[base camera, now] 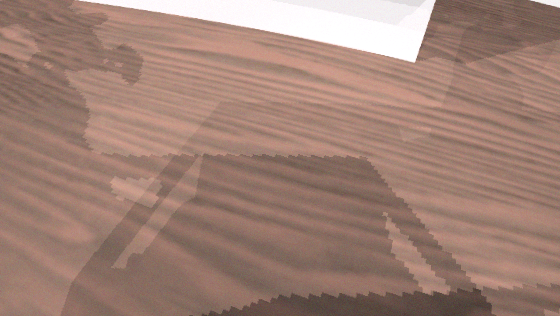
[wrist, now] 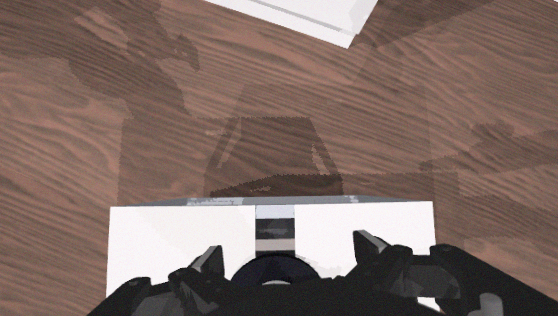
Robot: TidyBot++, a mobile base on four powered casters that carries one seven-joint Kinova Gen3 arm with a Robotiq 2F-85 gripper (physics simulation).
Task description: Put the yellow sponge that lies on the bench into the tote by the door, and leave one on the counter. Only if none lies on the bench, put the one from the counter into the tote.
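Places are measured from the arm's base along level axes (x ahead, y left, z up), in centimetres.
Where they show: gripper, fingertip midpoint: (wrist: 288, 253).
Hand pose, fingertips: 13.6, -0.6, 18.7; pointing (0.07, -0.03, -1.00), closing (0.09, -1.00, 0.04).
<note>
After its pixels a point has its place, as x, y, z.
My gripper (wrist: 288, 253) {13.6, -0.6, 18.7} is open, its two black fingers wide apart at the bottom of the wrist view. No object shows between the fingers. Below them is the white top of my own base (wrist: 180, 230) {11.5, 14.2, -1.4}. The gripper does not show in the base camera view. No yellow sponge and no tote show in either view. I cannot make out the bench or the counter.
A white, straight-edged piece (base camera: 320, 25) {72.2, -8.5, -36.2} (wrist: 310, 17) stands on the wood-grain floor (base camera: 300, 125) {46.7, -3.5, -39.7} (wrist: 390, 110) {42.9, -40.3, -39.6}, at the top of both views. Its corner points toward me, and I cannot tell what it is. Dark shadows fall across the floor.
</note>
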